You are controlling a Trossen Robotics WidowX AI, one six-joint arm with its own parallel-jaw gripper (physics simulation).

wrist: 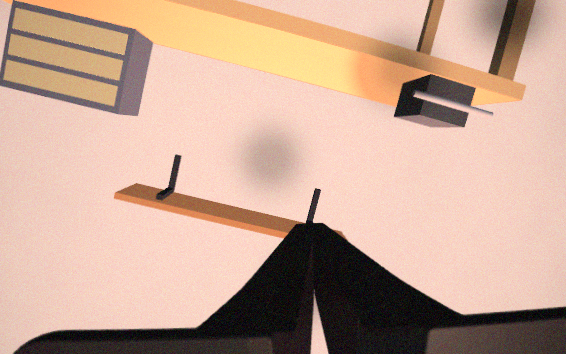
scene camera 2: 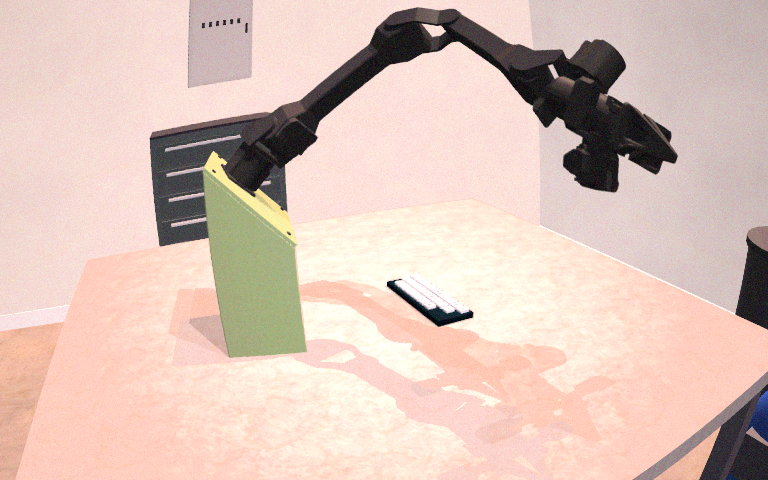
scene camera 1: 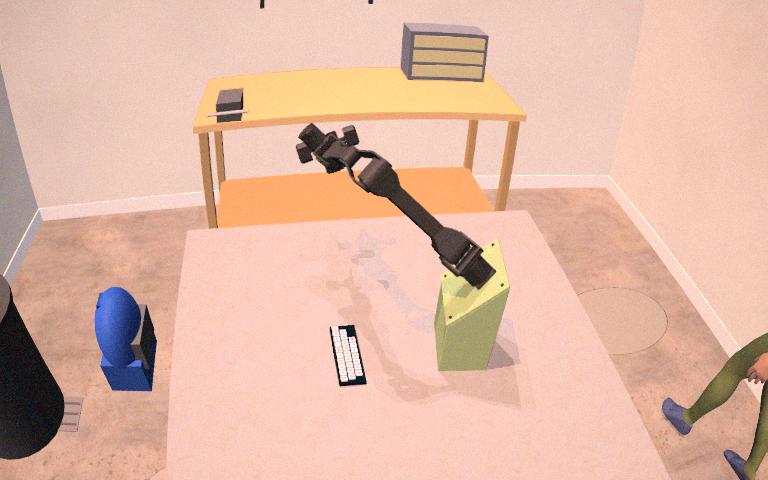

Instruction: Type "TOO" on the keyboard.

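Pixels of known places: gripper, fingertip midpoint: (wrist: 309,236) (scene camera 2: 675,158); arm's base, link origin: (scene camera 2: 236,180) (scene camera 1: 482,275).
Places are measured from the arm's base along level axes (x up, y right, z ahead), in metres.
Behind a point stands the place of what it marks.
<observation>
A small dark keyboard (scene camera 1: 347,355) @[x -0.256, y 0.114, z 0.315 m] (scene camera 2: 431,298) @[x -0.255, y 0.145, z 0.298 m] with rows of white keys lies flat on the table (scene camera 1: 254,418) @[x -0.271, y 0.021, z 0.635 m] (scene camera 2: 130,418) @[x -0.271, y 0.140, z -0.328 m]. The key letters are too small to read in both scene views, and the keyboard does not show in the wrist view. My gripper (scene camera 2: 671,156) @[x 0.093, y 0.667, z 0.123 m] (wrist: 309,236) @[x 0.093, y 0.667, z 0.123 m] is shut with nothing between its fingertips. It is raised high above the table, well away from the keyboard, and in the wrist view it faces the back wall. In scene camera 1 its fingertips are hard to make out.
My arm stands on a green pedestal (scene camera 1: 467,339) @[x -0.139, y -0.067, z 0.067 m] (scene camera 2: 257,294) @[x -0.161, y 0.096, z -0.033 m] beside the keyboard. A wooden bench (scene camera 1: 317,96) (wrist: 260,50) holds a drawer box (scene camera 1: 447,56) (wrist: 65,57) and a dark block (scene camera 1: 229,100) (wrist: 445,92). A wall shelf (wrist: 215,210) shows behind the fingertips.
</observation>
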